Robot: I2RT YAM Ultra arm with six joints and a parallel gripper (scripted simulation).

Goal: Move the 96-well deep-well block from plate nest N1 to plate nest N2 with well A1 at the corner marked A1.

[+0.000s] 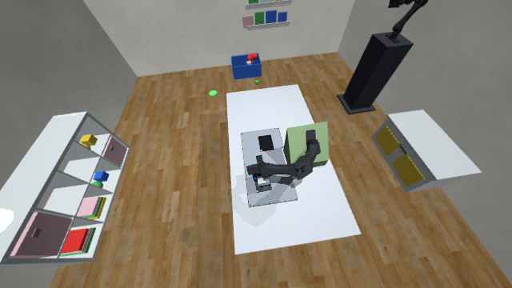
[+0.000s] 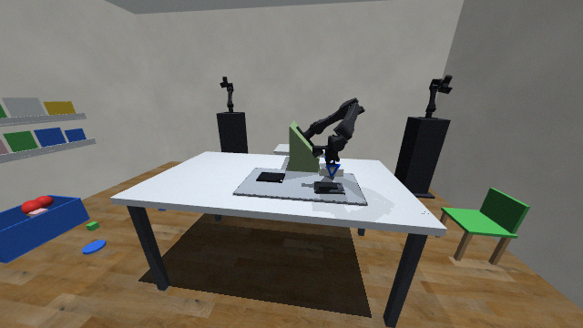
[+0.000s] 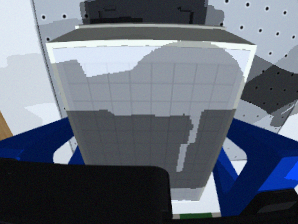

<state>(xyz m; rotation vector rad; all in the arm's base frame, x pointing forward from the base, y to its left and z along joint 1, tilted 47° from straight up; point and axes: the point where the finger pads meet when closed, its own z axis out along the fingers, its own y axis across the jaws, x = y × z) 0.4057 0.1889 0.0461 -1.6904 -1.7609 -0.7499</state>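
Right now the deep-well block is 1 cm above my hand.
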